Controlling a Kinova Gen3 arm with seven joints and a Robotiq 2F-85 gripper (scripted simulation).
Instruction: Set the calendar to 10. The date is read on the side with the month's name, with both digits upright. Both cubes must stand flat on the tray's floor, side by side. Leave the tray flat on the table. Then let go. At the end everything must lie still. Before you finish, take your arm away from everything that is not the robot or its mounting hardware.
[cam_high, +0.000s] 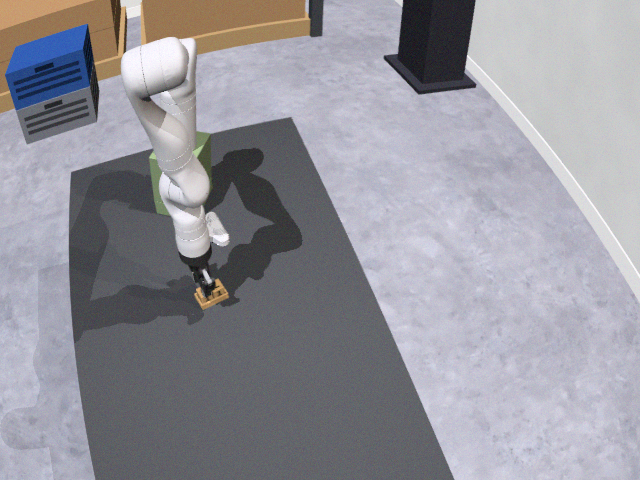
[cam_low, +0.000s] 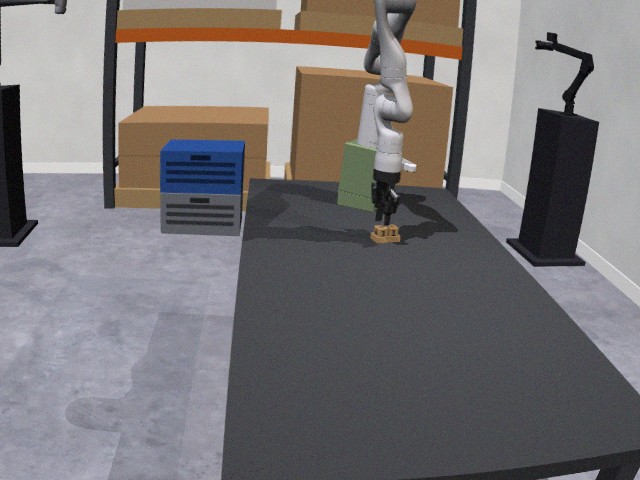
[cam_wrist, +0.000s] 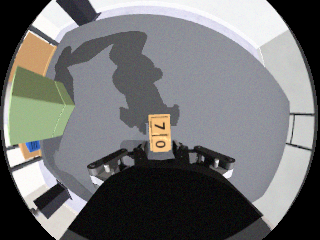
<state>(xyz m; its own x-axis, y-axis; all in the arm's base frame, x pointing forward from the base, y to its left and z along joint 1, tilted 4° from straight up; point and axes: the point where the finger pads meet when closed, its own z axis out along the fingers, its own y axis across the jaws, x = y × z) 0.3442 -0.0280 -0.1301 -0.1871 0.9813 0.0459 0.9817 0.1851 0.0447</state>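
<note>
Now: hand 60 mm above the wooden calendar tray and 20 mm to the right of it.
</note>
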